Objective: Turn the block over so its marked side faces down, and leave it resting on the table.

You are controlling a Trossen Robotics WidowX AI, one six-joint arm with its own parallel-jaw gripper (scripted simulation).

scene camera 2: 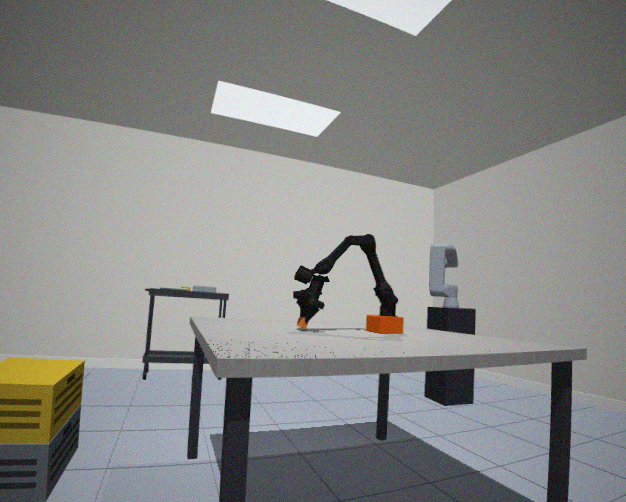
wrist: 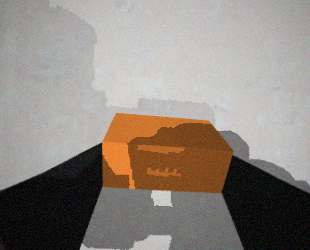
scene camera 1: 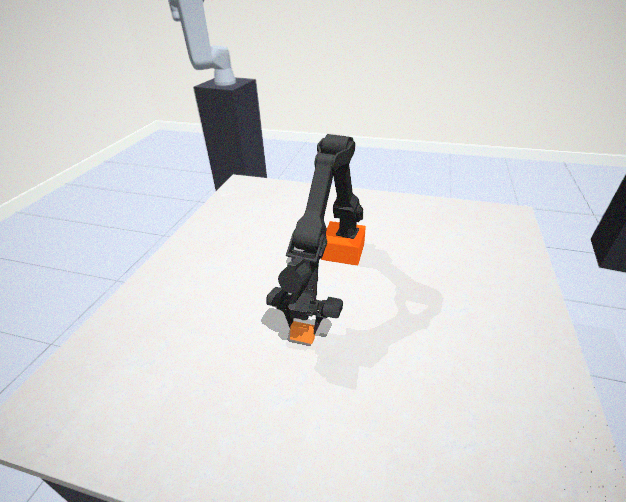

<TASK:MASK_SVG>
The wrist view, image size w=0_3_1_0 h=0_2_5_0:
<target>my gripper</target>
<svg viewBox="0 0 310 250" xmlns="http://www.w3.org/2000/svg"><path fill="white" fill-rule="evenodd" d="M232 156L222 194L244 250L310 250L310 193L284 182L280 178L259 169L239 157ZM102 143L75 157L69 158L50 170L0 190L0 250L80 250L84 235L92 218L94 207L103 187Z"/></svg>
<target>orange block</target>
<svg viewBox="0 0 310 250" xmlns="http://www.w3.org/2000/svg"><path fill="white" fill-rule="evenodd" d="M115 114L102 141L103 187L222 193L234 151L209 120L124 113Z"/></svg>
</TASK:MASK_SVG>
